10 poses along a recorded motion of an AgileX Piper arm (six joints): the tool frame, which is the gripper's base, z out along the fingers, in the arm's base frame.
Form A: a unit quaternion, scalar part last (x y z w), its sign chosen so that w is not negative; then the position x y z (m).
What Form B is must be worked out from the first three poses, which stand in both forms.
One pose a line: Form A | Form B
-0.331 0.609 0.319 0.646 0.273 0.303 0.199 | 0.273 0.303 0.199 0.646 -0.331 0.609 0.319
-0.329 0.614 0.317 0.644 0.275 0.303 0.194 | 0.275 0.303 0.194 0.644 -0.329 0.614 0.317
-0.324 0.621 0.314 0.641 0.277 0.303 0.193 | 0.277 0.303 0.193 0.641 -0.324 0.621 0.314
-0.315 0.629 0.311 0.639 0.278 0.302 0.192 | 0.278 0.302 0.192 0.639 -0.315 0.629 0.311
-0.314 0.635 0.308 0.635 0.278 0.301 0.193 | 0.278 0.301 0.193 0.635 -0.314 0.635 0.308
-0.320 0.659 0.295 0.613 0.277 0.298 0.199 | 0.277 0.298 0.199 0.613 -0.320 0.659 0.295
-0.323 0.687 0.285 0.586 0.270 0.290 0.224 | 0.270 0.290 0.224 0.586 -0.323 0.687 0.285
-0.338 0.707 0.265 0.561 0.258 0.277 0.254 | 0.258 0.277 0.254 0.561 -0.338 0.707 0.265
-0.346 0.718 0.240 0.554 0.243 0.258 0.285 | 0.243 0.258 0.285 0.554 -0.346 0.718 0.240
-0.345 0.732 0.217 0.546 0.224 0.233 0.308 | 0.224 0.233 0.308 0.546 -0.345 0.732 0.217
